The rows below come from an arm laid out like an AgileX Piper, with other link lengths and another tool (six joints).
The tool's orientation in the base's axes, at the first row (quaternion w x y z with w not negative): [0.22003 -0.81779 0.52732 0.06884]
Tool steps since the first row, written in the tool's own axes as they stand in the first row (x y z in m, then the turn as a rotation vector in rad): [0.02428 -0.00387 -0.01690 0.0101 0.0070 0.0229]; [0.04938 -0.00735 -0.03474 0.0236 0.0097 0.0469]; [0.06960 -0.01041 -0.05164 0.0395 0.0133 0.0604]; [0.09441 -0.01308 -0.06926 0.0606 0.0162 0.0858]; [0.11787 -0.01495 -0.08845 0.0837 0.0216 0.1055]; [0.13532 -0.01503 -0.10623 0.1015 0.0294 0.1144]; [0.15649 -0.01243 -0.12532 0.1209 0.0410 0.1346]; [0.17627 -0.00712 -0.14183 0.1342 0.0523 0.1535]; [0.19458 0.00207 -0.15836 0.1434 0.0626 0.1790]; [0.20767 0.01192 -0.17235 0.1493 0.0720 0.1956]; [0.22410 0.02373 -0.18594 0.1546 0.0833 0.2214]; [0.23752 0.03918 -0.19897 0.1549 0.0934 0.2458]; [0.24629 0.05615 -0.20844 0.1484 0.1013 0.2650]
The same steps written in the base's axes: [0.01198 -0.02617 0.00785 0.0009 -0.0009 -0.0260]; [0.02386 -0.05357 0.01614 0.0072 -0.0027 -0.0528]; [0.03336 -0.07664 0.02515 0.0125 -0.0114 -0.0714]; [0.04441 -0.10398 0.03312 0.0221 -0.0189 -0.1022]; [0.05398 -0.13115 0.04272 0.0297 -0.0315 -0.1293]; [0.05951 -0.15334 0.05262 0.0315 -0.0452 -0.1457]; [0.06410 -0.18011 0.06164 0.0320 -0.0566 -0.1737]; [0.06598 -0.20556 0.06805 0.0299 -0.0634 -0.1985]; [0.06376 -0.23113 0.07387 0.0278 -0.0636 -0.2274]; [0.05898 -0.25149 0.07903 0.0239 -0.0646 -0.2469]; [0.05395 -0.27514 0.08212 0.0192 -0.0618 -0.2751]; [0.04443 -0.29731 0.08470 0.0133 -0.0550 -0.2999]; [0.03196 -0.31459 0.08527 0.0057 -0.0440 -0.3171]
